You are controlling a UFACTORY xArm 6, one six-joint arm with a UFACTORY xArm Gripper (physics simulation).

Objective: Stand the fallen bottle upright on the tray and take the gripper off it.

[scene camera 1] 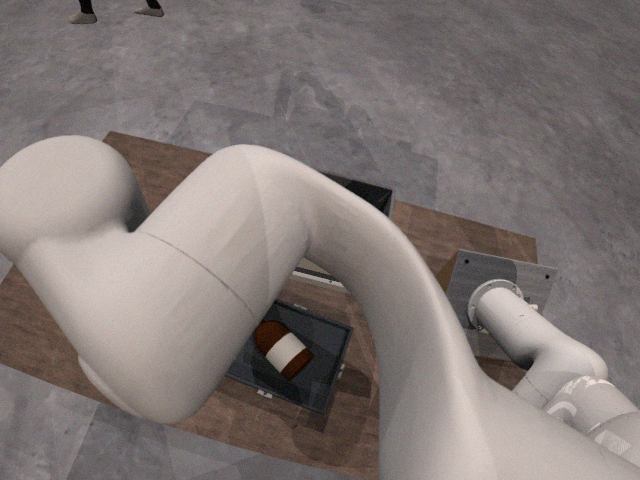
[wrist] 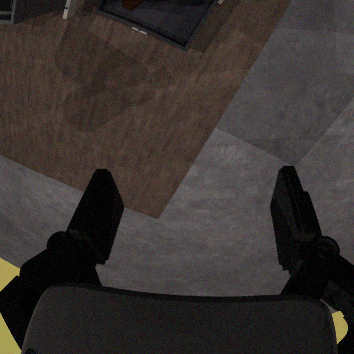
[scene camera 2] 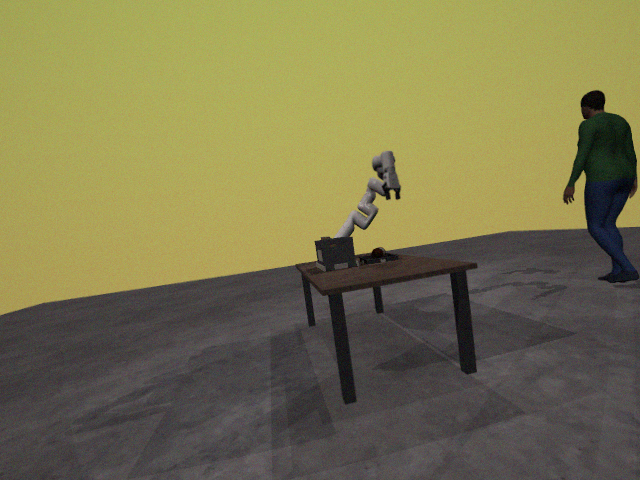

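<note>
The brown bottle with a white label lies on its side in the dark tray. In the wrist view a small part of the bottle shows at the top edge. In scene camera 1 the bottle's neck end is hidden behind the arm. My gripper is open and empty, high above the table and well away from the bottle. The gripper is hidden in scene camera 1.
The dark box stands beside the tray, mostly hidden by the arm in scene camera 1. The wooden table ends below the gripper in the wrist view. A person in green stands on the floor at the right.
</note>
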